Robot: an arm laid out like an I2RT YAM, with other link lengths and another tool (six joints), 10 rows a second.
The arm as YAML. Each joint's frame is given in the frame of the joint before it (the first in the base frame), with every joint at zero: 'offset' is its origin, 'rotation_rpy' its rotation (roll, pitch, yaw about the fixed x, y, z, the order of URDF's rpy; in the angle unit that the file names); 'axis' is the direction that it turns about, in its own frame. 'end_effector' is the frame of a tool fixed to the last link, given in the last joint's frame.
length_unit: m
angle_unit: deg
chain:
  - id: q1
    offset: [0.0, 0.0, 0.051]
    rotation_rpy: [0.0, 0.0, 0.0]
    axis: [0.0, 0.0, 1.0]
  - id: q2
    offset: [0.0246, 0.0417, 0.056]
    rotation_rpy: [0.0, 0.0, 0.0]
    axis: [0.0, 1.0, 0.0]
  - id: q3
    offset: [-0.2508, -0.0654, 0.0]
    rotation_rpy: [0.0, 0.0, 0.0]
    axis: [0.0, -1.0, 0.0]
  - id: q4
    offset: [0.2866, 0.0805, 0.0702]
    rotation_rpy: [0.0, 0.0, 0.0]
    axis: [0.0, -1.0, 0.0]
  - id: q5
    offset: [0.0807, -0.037, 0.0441]
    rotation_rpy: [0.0, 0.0, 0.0]
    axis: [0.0, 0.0, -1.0]
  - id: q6
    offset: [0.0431, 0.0, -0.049]
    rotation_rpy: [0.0, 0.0, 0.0]
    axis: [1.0, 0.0, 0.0]
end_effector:
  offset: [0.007, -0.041, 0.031]
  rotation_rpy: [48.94, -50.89, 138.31]
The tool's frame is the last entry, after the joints.
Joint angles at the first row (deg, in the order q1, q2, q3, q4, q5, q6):
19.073, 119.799, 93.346, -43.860, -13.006, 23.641
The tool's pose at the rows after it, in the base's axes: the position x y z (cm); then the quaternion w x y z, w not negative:
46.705 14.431 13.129 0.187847 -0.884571 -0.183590 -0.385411
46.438 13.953 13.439 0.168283 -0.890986 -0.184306 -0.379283
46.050 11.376 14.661 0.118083 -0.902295 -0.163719 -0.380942
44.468 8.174 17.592 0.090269 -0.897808 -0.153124 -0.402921
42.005 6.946 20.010 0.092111 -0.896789 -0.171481 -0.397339
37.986 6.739 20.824 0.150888 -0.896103 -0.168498 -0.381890
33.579 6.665 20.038 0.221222 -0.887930 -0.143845 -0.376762
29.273 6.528 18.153 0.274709 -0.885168 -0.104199 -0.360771
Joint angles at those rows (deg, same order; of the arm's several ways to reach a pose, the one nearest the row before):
19.159, 118.743, 92.115, -43.068, -13.622, 23.556
18.985, 118.387, 92.192, -44.718, -11.530, 23.463
16.795, 116.291, 91.236, -46.752, -6.692, 24.341
13.719, 108.917, 86.408, -47.195, -4.399, 22.950
12.743, 101.968, 82.626, -51.140, -4.826, 19.878
12.745, 92.948, 75.345, -54.312, -11.652, 19.508
12.833, 82.845, 64.979, -53.530, -20.016, 21.616
13.094, 73.693, 54.605, -52.390, -26.688, 25.817

